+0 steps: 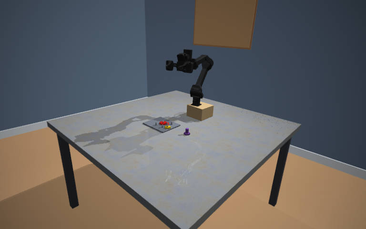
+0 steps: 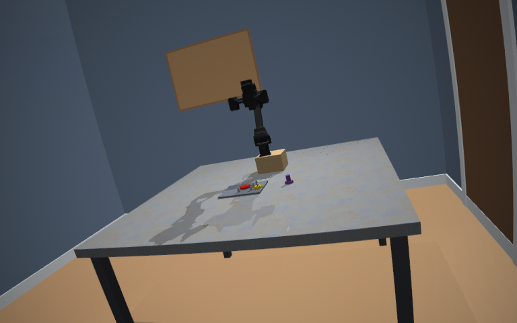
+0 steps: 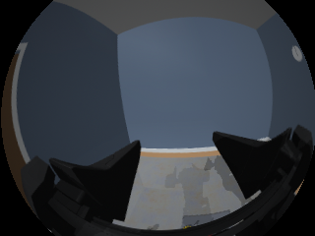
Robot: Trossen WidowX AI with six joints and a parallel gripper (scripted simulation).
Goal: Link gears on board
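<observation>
The purple gear is 3 cm behind my gripper tip, 11 cm to the left of it and 40 cm below it. Round my gripper tip: red gear 6 cm behind, 11 cm to the right, 40 cm below; yellow gear 2 cm behind, 4 cm to the right, 40 cm below.
</observation>
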